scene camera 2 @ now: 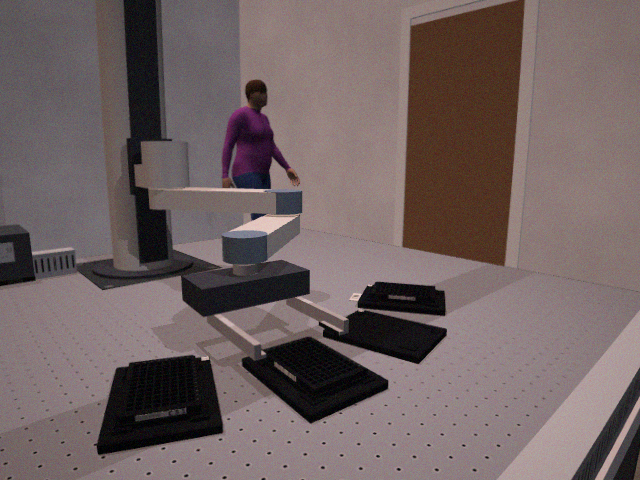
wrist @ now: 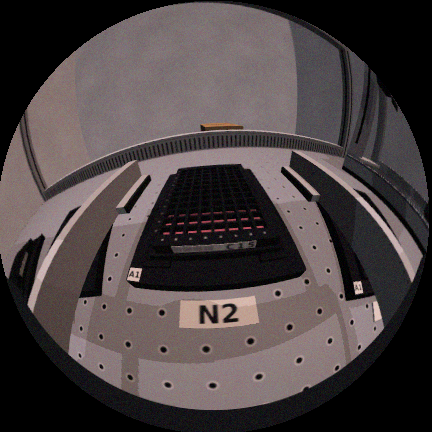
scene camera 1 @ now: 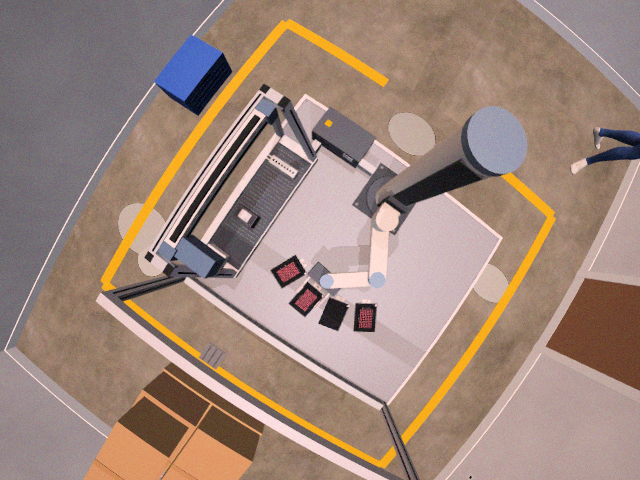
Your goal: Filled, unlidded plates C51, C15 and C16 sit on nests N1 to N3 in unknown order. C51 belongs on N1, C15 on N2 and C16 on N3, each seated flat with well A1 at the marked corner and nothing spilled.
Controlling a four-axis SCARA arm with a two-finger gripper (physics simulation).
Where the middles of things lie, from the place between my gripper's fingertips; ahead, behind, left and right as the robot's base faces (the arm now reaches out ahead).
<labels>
My hand is 16 cm to the left of the plate C51 [scene camera 2: 160, 391], 7 cm past it and 4 cm above it. Round my hand: nest N2 [scene camera 2: 284, 390] (5 cm below, 1 cm to the left, 1 cm ahead); out nest [scene camera 2: 380, 333] (18 cm to the left, 5 cm below, 1 cm behind); nest N3 [scene camera 2: 183, 430] (16 cm to the right, 7 cm behind, 5 cm below).
</labels>
